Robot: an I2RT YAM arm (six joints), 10 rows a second.
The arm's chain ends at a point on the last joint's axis. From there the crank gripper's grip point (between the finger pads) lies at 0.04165 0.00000 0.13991 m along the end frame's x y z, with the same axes.
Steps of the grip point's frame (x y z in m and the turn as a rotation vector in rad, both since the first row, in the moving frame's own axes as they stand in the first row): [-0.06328, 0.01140, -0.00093, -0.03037, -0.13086, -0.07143]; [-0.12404, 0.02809, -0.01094, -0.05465, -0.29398, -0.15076]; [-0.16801, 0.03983, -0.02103, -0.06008, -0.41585, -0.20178]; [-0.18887, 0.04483, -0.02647, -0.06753, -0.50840, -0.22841]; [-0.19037, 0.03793, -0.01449, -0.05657, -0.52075, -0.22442]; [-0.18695, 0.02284, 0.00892, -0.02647, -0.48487, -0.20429]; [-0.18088, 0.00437, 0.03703, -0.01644, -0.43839, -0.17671]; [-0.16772, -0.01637, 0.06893, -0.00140, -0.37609, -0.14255]
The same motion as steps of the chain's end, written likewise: [-0.04473, 0.00940, -0.00514, -0.03037, -0.13086, -0.07143]; [-0.08199, 0.02335, -0.01693, -0.05465, -0.29398, -0.15076]; [-0.10838, 0.03355, -0.02585, -0.06008, -0.41585, -0.20178]; [-0.11617, 0.03628, -0.02894, -0.06753, -0.50840, -0.22841]; [-0.11574, 0.03073, -0.01660, -0.05657, -0.52075, -0.22442]; [-0.11694, 0.02039, 0.00565, -0.02647, -0.48487, -0.20429]; [-0.11744, 0.00378, 0.03260, -0.01644, -0.43839, -0.17671]; [-0.11320, -0.01449, 0.06344, -0.00140, -0.37609, -0.14255]
